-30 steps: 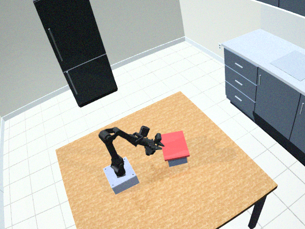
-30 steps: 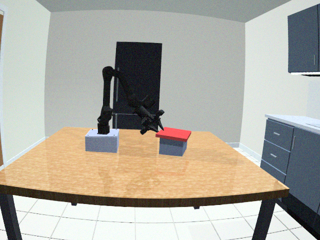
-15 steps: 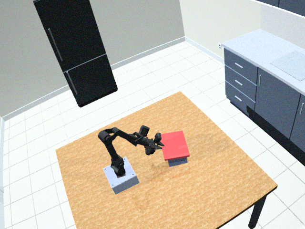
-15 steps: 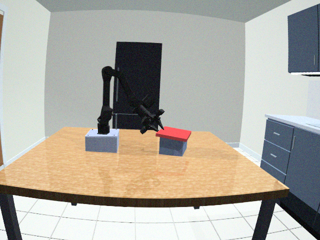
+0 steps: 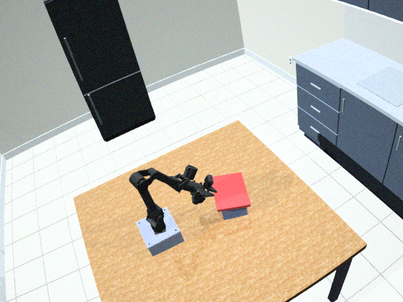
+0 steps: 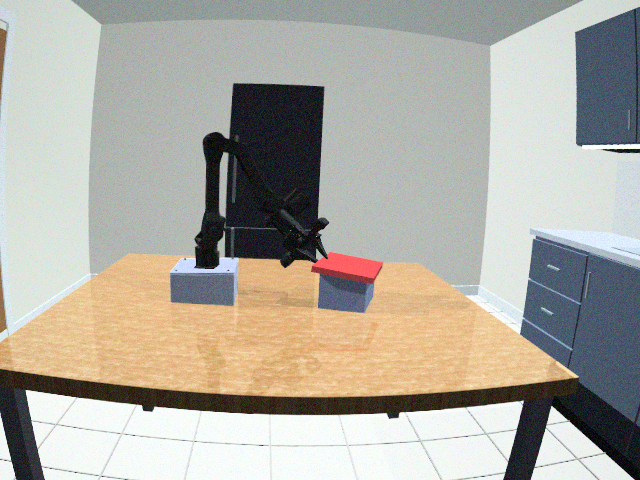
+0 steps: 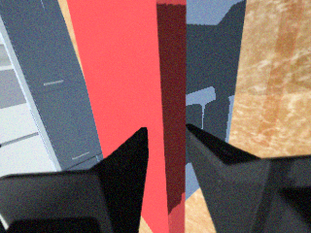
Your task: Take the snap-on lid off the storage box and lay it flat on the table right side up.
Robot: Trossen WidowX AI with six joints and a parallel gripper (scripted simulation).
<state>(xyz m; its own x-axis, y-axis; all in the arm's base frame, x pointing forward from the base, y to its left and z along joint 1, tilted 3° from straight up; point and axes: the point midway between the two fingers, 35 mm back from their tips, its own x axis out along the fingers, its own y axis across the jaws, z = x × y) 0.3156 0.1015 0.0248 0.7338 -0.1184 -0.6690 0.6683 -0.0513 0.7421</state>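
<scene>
The lid is 80 mm ahead of my gripper tip and 10 mm to the right of it. Round my gripper tip: storage box: 80 mm ahead, 60 mm below, 10 mm to the right.
</scene>
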